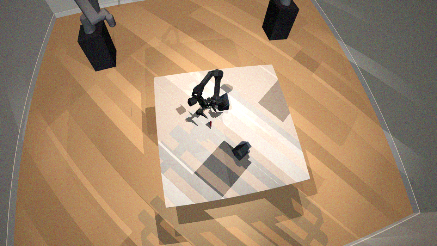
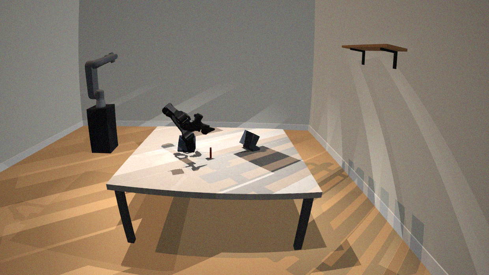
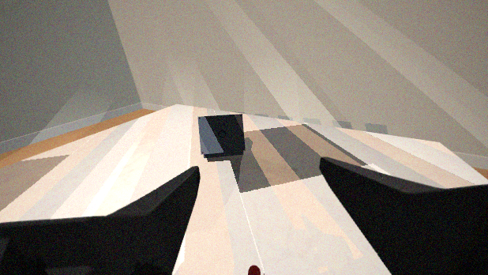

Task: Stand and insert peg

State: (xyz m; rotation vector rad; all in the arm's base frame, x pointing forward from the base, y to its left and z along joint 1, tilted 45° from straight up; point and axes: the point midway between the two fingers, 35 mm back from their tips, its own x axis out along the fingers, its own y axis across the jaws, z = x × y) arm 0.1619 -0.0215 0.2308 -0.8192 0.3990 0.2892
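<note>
Now: the red peg 10 mm behind my gripper tip and 170 mm below it. Round my gripper tip: sloped panel 290 mm ahead, 190 mm to the left, 150 mm below.
</note>
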